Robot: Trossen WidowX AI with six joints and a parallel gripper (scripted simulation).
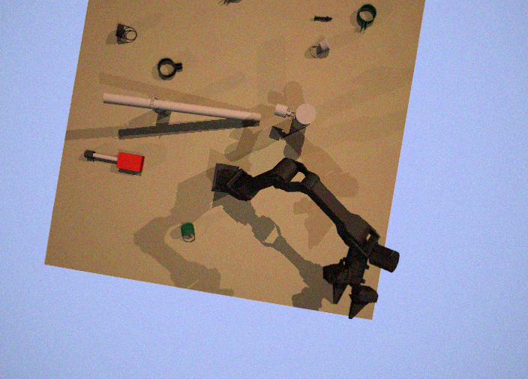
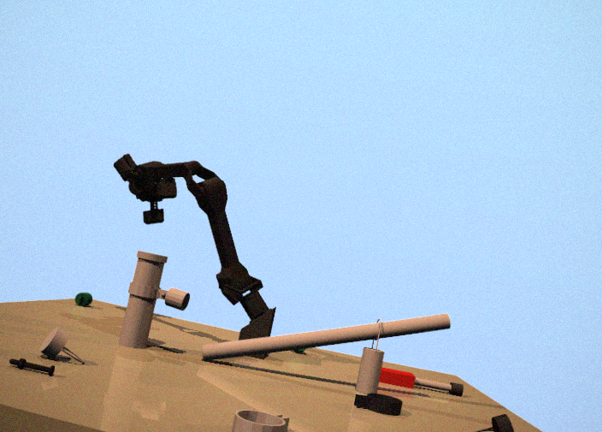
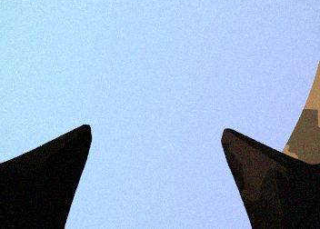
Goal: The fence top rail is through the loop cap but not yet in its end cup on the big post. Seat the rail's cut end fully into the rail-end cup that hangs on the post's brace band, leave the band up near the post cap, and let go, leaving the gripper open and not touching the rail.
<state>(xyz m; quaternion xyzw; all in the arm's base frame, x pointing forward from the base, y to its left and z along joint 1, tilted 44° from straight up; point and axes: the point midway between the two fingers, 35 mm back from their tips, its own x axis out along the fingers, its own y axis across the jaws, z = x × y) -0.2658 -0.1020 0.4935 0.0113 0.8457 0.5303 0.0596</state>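
Right now the rail-end cup is 58 cm ahead of my gripper tip, 26 cm below it and 23 cm to the left of it. Round my gripper tip: loop cap: 68 cm to the left, 54 cm ahead, 27 cm below; green cap: 53 cm to the left, 36 cm below, 7 cm ahead; small bolt: 97 cm ahead, 37 cm below, 13 cm to the left.
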